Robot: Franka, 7 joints.
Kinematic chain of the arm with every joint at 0, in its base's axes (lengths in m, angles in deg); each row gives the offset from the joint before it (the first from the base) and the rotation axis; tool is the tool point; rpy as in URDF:
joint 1: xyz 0 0 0.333 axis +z
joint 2: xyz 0 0 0 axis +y
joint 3: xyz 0 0 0.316 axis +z
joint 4: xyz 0.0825 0 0 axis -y
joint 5: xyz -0.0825 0 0.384 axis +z
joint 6: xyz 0 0 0 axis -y
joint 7: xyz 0.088 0 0 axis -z
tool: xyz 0 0 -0.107 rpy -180 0 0
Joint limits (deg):
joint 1: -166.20..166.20
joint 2: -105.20..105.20
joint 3: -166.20..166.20
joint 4: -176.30..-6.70
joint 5: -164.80..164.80
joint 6: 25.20..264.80
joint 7: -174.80..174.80
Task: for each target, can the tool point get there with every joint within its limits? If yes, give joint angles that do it. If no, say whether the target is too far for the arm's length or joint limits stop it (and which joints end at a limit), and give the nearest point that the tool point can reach.
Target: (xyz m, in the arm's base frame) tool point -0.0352 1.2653 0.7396
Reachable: no: too far | nearest point -0.0227 0.8165 0.5954 | short by 0.472 m
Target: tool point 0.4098 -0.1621 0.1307
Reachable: yes | joints -99.49 58.64 62.49 -138.75 27.06 137.63 -91.44
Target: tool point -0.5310 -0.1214 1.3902
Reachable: no: too far | nearest point -0.3830 -0.0876 1.0956 | short by 0.331 m
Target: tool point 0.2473 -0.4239 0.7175
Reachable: yes | joints 59.53 33.40 -130.39 -114.91 -115.40 123.66 -93.44
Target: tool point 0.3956 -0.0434 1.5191
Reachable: no: too far | nearest point 0.2713 -0.0298 1.1463 | short by 0.393 m
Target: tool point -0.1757 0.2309 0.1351
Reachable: yes | joints -138.51 48.23 -60.12 -159.26 133.59 157.06 83.34
